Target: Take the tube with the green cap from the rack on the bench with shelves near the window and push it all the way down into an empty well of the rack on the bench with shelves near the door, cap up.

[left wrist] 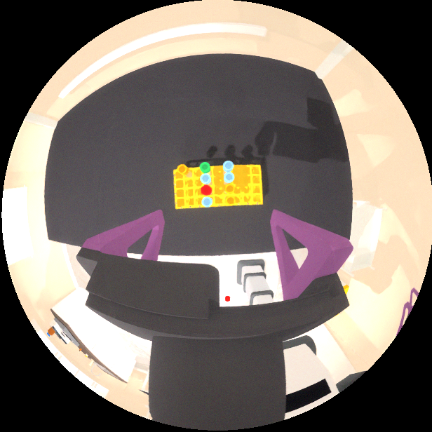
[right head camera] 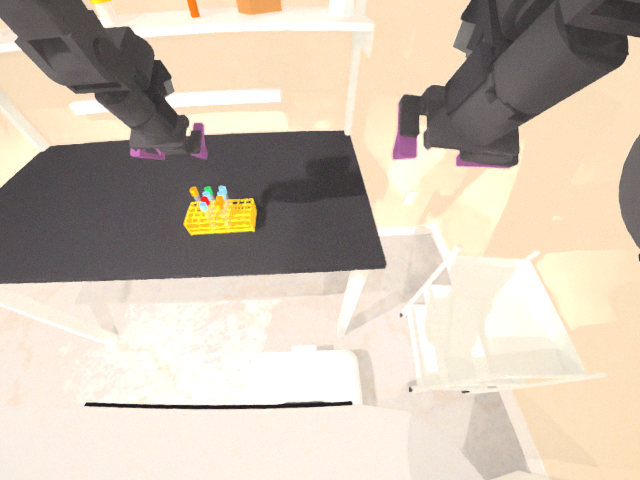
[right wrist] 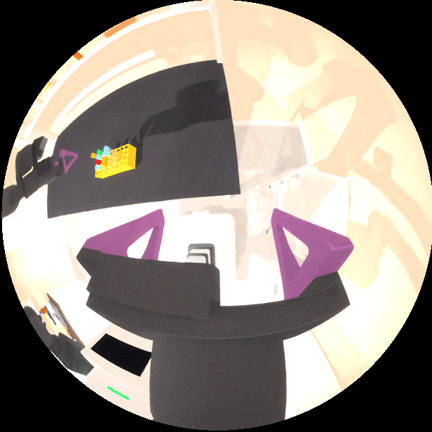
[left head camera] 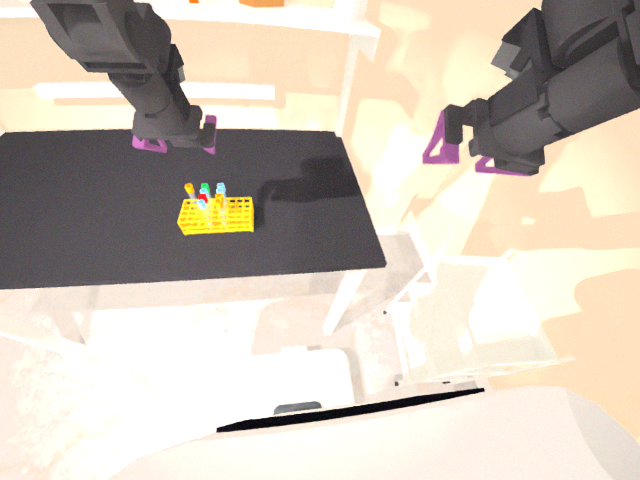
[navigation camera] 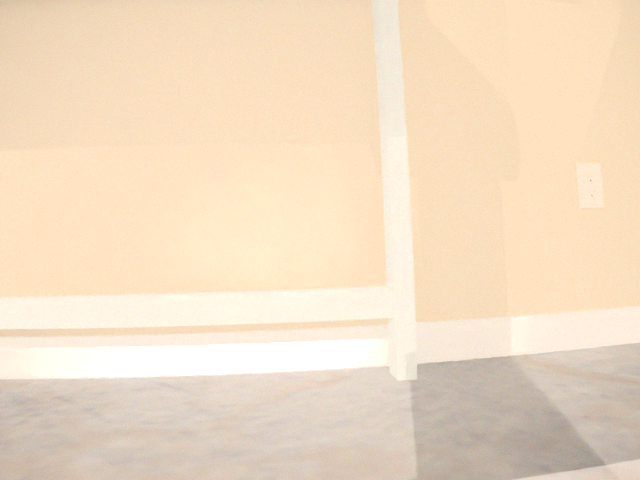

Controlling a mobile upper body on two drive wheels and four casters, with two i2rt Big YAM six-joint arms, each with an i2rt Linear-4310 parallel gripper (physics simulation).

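Places are measured from the left arm's base along level axes (x ahead, y left, z up), in centimetres.
Pixels of known places: left gripper, fingertip midpoint: (right head camera: 185,156) (left head camera: 190,150); right gripper, fingertip midpoint: (right head camera: 425,158) (left head camera: 450,164).
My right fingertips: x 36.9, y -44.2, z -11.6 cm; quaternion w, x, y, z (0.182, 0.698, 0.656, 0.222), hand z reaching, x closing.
Observation:
Ahead of a thing's pixels: the offset from my right fingertips to its top centre. "*": to the spot under its first point. Level surfaces: height alone.
The tube with the green cap @(* dx +24.7, dy +46.7, dz -26.2 cm) (left head camera: 205,186) (right head camera: 208,190) (left wrist: 205,167) (right wrist: 100,152) stands cap up in a yellow rack (right wrist: 131,156), among tubes with blue, red and orange caps. The rack is on a black bench top @(dz -38.0 cm) (left head camera: 310,232) (right head camera: 310,232) (left wrist: 100,150) (right wrist: 200,165); the views do not tell whether window or door is near. My left gripper (left head camera: 180,148) (right head camera: 176,156) (left wrist: 216,215) is open and empty, pointing down above the bench. In its wrist view the rack lies beyond the fingertips. My right gripper (left head camera: 467,164) (right head camera: 444,161) (right wrist: 217,214) is open and empty, right of the bench.
A white shelf @(* dx +49.8, dy +23.3, dz +7.2 cm) (left head camera: 289,20) (right head camera: 289,24) with an orange box @(* dx +64.1, dy +30.4, dz +9.7 cm) (right head camera: 259,5) runs above the bench's back. A white cart stands right of the bench. In the left wrist view another bench with small items shows at the lower left. The navigation camera shows a white post (navigation camera: 397,206) near the wall.

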